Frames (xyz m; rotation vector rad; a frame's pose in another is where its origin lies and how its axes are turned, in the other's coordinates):
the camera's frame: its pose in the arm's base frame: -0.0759 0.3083 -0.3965 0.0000 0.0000 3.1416
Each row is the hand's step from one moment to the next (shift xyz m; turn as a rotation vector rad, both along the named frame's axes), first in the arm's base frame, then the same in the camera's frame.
Working: the arm's base frame: its pose in the camera's frame: -0.0759 0.3083 0.3965 0.0000 0.0000 3.1416

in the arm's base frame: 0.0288 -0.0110 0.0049 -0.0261 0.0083 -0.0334
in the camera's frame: -0.0288 0.0110 0.0049 0.0261 -0.0083 -0.0334
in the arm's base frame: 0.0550 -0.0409 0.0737 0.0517 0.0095 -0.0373
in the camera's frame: -0.0550 0.0409 0.0737 -0.0517 -0.0095 -0.0373
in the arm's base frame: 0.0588 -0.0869 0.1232 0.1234 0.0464 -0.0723
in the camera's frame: -0.0588 0.0869 0.1232 -0.1234 -0.0464 -0.0723
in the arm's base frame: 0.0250 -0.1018 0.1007 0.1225 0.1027 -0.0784
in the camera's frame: -0.0250 0.1018 0.1007 -0.1225 -0.1027 -0.0784
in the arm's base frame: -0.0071 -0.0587 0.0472 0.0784 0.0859 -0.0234
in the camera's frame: 0.0071 0.0587 0.0472 -0.0784 -0.0859 -0.0234
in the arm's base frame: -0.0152 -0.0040 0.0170 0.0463 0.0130 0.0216
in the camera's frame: 0.0152 0.0040 0.0170 -0.0463 -0.0130 0.0216
